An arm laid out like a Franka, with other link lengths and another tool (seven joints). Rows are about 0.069 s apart.
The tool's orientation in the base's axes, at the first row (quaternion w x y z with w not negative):
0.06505, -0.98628, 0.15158, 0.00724
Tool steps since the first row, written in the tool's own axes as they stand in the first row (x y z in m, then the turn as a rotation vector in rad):
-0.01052, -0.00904, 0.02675, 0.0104, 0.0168, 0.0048
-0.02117, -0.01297, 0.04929, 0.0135, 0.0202, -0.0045
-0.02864, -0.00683, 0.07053, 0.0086, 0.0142, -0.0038
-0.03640, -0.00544, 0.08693, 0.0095, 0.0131, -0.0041
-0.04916, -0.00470, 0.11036, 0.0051, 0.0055, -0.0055
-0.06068, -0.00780, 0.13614, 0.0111, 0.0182, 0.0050
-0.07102, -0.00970, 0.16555, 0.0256, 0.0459, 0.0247
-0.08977, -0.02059, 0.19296, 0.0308, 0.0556, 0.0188
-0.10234, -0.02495, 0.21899, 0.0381, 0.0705, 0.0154
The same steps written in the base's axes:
-0.00718, 0.01517, -0.02502, 0.0049, -0.0184, -0.0072
-0.01604, 0.02501, -0.04651, 0.0068, -0.0237, 0.0015
-0.02489, 0.02420, -0.06809, 0.0039, -0.0165, 0.0017
-0.03262, 0.02734, -0.08426, 0.0051, -0.0158, 0.0021
-0.04489, 0.03350, -0.10715, 0.0032, -0.0074, 0.0046
-0.05481, 0.04323, -0.13193, 0.0052, -0.0199, -0.0076
-0.06394, 0.05195, -0.16049, 0.0108, -0.0478, -0.0311
-0.07841, 0.07141, -0.18566, 0.0128, -0.0593, -0.0267
-0.08895, 0.08268, -0.21049, 0.0153, -0.0760, -0.0255

